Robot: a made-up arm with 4 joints.
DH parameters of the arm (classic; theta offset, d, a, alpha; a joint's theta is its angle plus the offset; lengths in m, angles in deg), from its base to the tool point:
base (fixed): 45.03 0 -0.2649 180
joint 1: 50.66 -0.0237 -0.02 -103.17
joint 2: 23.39 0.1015 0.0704 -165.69
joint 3: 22.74 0.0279 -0.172 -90
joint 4: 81.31 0 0.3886 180
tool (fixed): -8.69 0.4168 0 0
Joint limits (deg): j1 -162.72..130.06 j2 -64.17..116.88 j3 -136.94..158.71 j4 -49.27..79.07
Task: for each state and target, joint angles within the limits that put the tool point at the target. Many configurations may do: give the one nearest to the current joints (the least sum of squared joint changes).
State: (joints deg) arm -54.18 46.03 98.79 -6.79
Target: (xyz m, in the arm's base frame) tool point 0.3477 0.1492 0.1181
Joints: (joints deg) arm -73.55 16.60 117.59 -2.00
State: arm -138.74 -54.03 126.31 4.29
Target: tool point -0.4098 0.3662 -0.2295
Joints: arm -162.72 -4.55 149.92 10.46
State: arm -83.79 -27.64 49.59 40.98
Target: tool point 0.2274 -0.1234 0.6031
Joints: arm -90.73 -26.43 22.47 42.15
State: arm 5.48 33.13 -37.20 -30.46
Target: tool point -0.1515 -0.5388 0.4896
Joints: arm -23.45 7.13 -27.08 -36.93
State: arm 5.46 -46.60 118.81 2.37
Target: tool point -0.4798 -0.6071 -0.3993
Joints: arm 41.35 -63.92 117.39 2.70
